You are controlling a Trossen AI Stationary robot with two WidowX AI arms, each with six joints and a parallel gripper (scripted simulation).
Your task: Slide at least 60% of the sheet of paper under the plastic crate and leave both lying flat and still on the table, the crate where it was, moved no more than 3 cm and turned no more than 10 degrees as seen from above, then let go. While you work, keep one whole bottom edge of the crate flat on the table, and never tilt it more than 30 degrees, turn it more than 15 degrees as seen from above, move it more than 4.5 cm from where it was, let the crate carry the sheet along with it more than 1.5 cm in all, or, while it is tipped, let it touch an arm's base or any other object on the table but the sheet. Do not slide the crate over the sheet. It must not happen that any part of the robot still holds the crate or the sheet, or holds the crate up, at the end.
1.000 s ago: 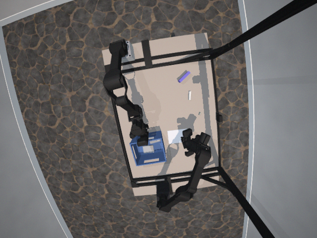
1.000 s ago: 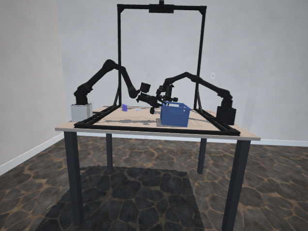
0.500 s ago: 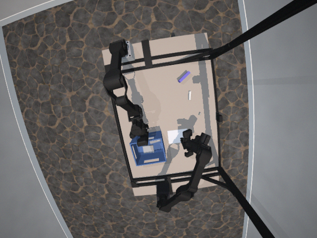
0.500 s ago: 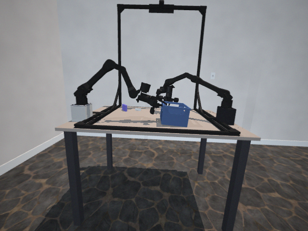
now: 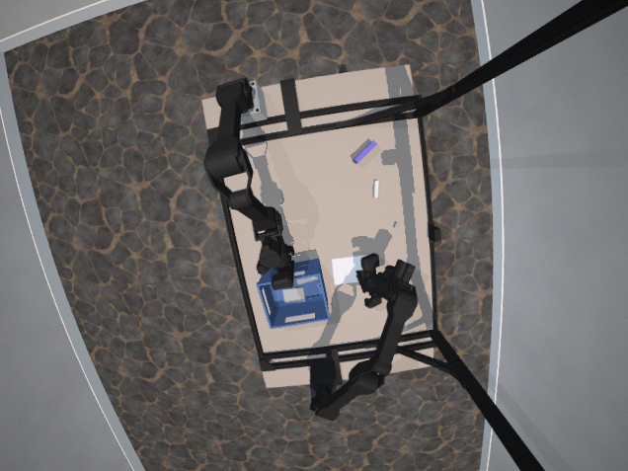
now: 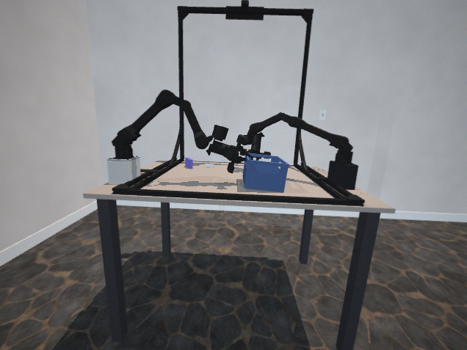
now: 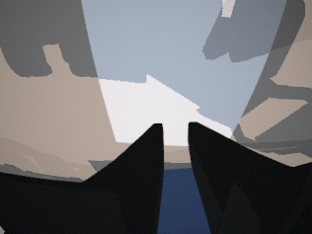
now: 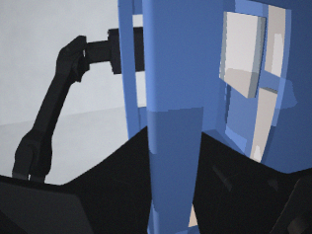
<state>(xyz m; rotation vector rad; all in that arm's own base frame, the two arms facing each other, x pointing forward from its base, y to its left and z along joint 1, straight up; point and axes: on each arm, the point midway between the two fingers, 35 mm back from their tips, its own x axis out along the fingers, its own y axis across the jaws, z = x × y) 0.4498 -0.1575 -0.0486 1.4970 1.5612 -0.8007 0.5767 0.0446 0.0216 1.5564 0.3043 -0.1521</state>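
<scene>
Now: left hand 30 mm short of the sheet of paper and 70 mm above it. From my left hand the other things lie so: tiny piece (160 mm behind, 140 mm to the right, 70 mm below); then plastic crate (250 mm ahead, 10 mm to the left); then white bar (120 mm behind, 280 mm to the right, 60 mm below).
</scene>
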